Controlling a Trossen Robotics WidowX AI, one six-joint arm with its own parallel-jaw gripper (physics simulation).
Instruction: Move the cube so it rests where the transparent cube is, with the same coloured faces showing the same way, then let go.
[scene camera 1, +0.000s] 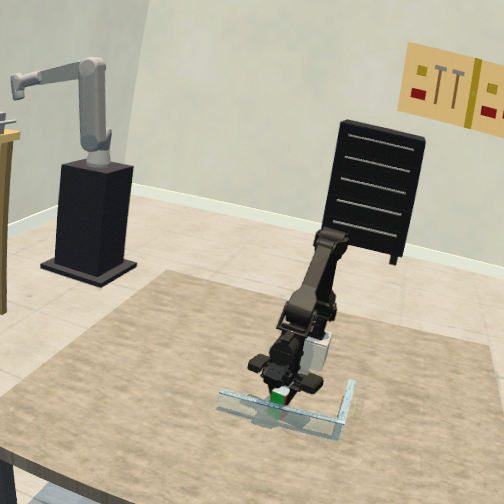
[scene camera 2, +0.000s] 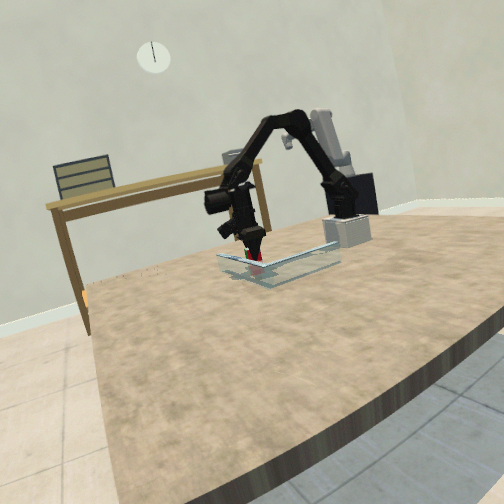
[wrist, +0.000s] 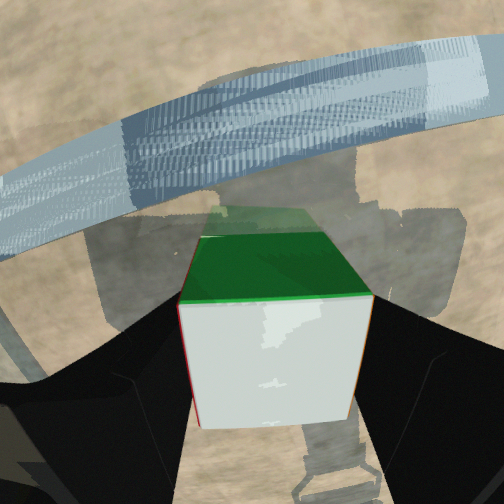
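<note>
The cube (wrist: 272, 325) has a white face toward the wrist camera, a green face beyond it and a red edge on its left. It sits between my gripper's (wrist: 275, 400) two black fingers, which press on its sides. In scene camera 1 the cube (scene camera 1: 281, 396) shows green and white under the gripper (scene camera 1: 284, 385), just above the table. In scene camera 2 a red face (scene camera 2: 253, 255) shows below the gripper (scene camera 2: 250, 245). The transparent cube is not separately distinguishable. A pale blue translucent L-shaped frame (scene camera 1: 300, 412) lies around the cube.
The translucent frame's bar (wrist: 240, 130) curves across the table beyond the cube. A black slatted panel (scene camera 1: 372, 190) stands behind the arm. A second grey arm on a black pedestal (scene camera 1: 90, 215) stands far left. A wooden table (scene camera 2: 150, 215) is behind.
</note>
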